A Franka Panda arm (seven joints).
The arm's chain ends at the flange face. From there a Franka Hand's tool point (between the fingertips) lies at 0.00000 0.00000 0.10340 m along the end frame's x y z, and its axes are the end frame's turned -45 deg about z.
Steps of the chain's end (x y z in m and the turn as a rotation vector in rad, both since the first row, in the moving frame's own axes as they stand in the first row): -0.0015, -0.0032, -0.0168, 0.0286, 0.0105, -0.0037; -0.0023, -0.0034, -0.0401, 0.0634, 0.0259, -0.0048; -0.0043, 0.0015, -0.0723, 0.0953, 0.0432, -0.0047; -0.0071, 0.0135, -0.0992, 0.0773, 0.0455, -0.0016; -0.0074, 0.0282, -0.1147, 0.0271, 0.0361, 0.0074; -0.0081, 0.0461, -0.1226, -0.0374, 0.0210, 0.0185; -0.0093, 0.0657, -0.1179, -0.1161, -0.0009, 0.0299; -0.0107, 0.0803, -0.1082, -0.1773, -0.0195, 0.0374
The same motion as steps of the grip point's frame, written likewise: 0.0041, -0.0047, -0.0168, 0.0128, 0.0276, -0.0037; 0.0073, -0.0068, -0.0403, 0.0265, 0.0631, -0.0048; 0.0060, -0.0058, -0.0729, 0.0368, 0.0979, -0.0047; -0.0056, 0.0022, -0.0996, 0.0225, 0.0868, -0.0016; -0.0206, 0.0154, -0.1148, -0.0064, 0.0447, 0.0074; -0.0396, 0.0311, -0.1227, -0.0413, -0.0116, 0.0185; -0.0617, 0.0482, -0.1186, -0.0815, -0.0827, 0.0299; -0.0789, 0.0604, -0.1098, -0.1116, -0.1392, 0.0374
